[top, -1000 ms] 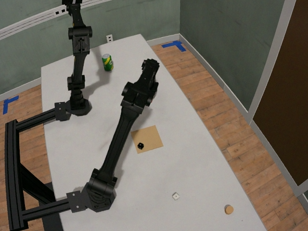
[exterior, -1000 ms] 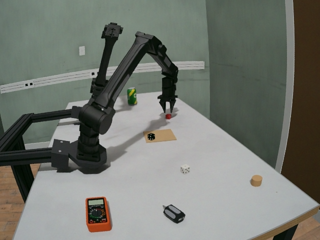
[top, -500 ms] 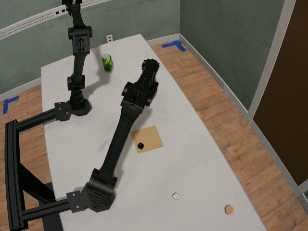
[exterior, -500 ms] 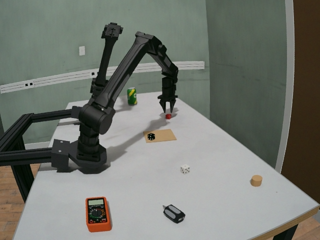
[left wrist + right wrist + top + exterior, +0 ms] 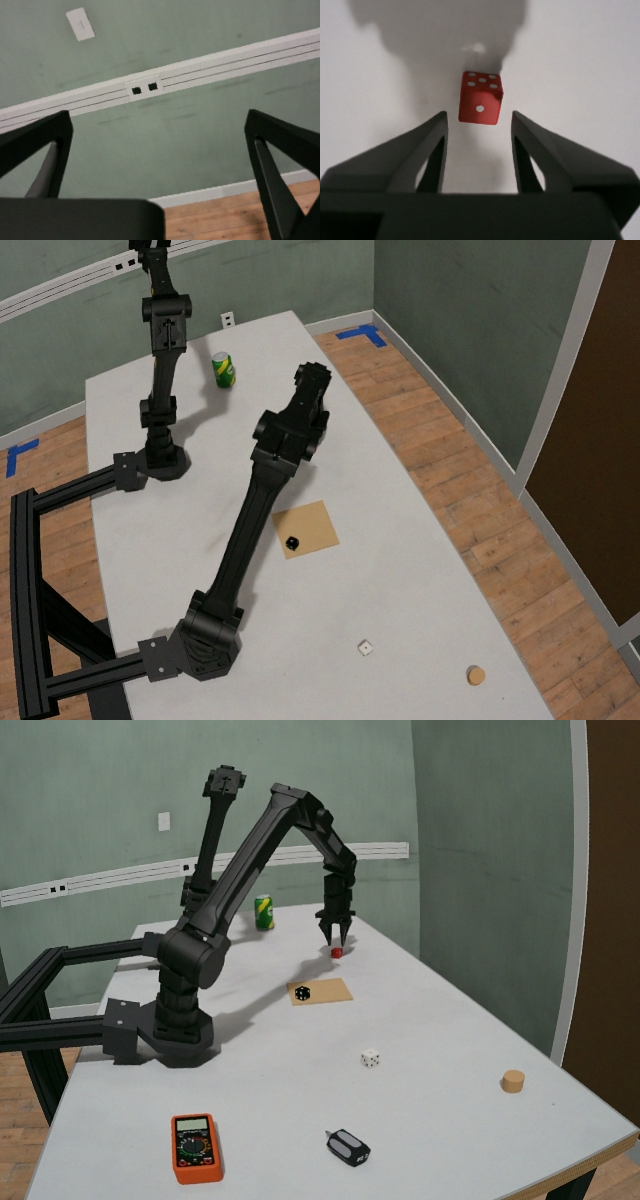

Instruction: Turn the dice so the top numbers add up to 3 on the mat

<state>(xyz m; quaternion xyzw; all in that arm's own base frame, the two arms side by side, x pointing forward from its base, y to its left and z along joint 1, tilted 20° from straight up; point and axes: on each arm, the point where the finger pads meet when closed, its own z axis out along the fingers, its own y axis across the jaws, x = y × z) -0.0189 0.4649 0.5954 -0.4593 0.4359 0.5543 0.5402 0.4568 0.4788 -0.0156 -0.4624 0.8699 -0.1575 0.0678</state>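
My right gripper is now 3 cm above the red die. From my right hand the other things lie so: black device: 84 cm to the right, 19 cm behind, 3 cm below; then tan mat: 24 cm to the right, 10 cm behind, 4 cm below; then cork cylinder: 78 cm to the right, 12 cm ahead, 3 cm below.
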